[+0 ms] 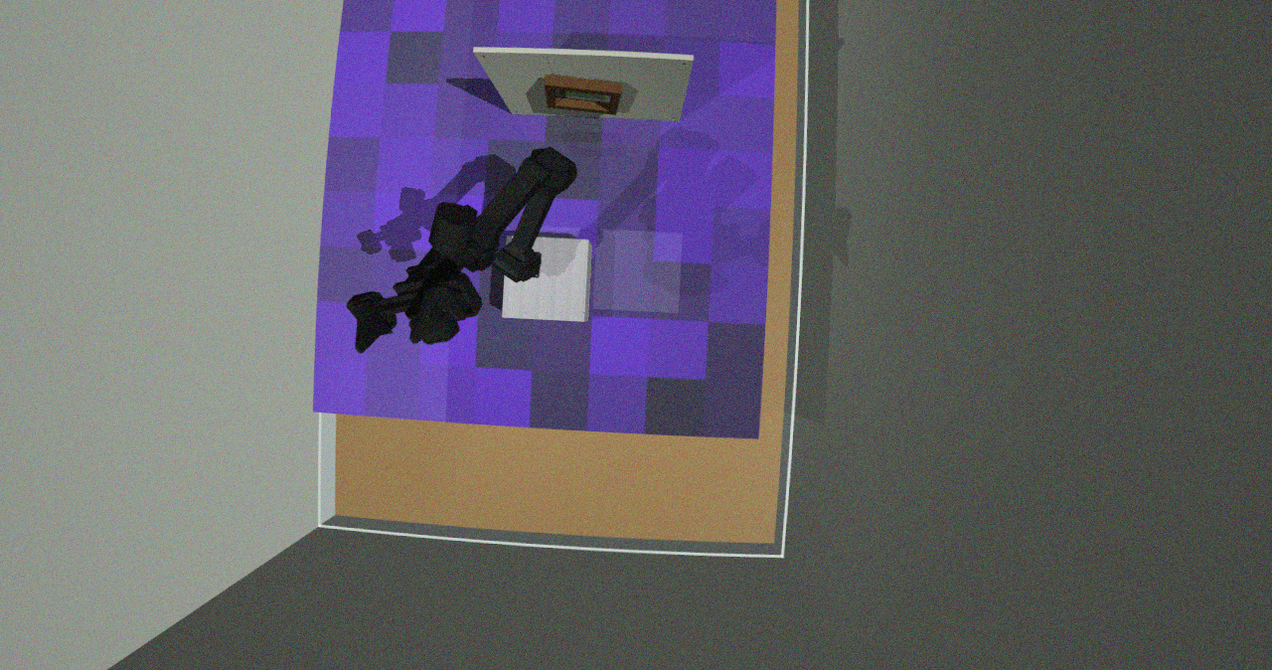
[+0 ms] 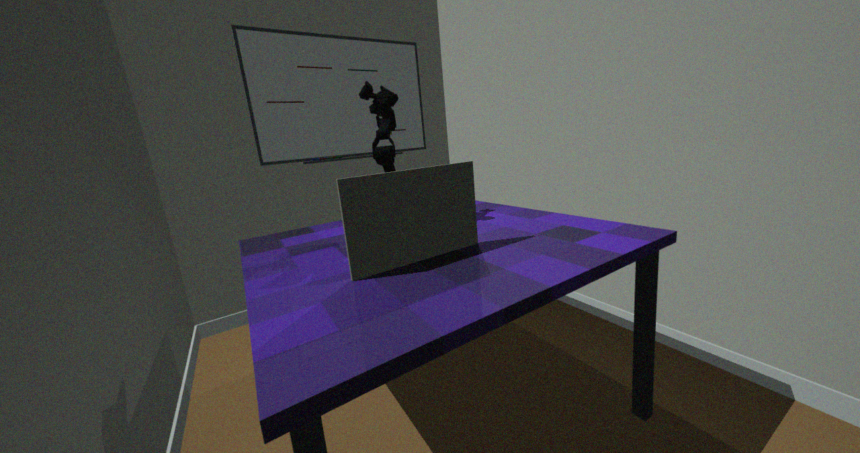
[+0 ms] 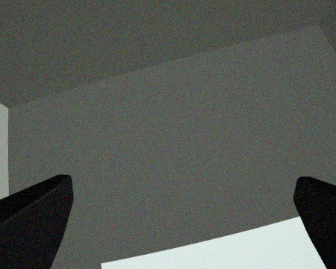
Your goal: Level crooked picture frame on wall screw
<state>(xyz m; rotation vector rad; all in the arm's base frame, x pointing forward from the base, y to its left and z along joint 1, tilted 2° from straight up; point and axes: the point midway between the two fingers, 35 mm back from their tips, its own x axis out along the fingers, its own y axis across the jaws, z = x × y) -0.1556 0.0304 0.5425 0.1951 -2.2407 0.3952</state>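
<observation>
My gripper tip is 600 mm short of the brown wooden picture frame, 120 mm to the left of it and 520 mm above it. Round my gripper tip: grey wall panel: 610 mm ahead, 130 mm to the right, 530 mm below.
</observation>
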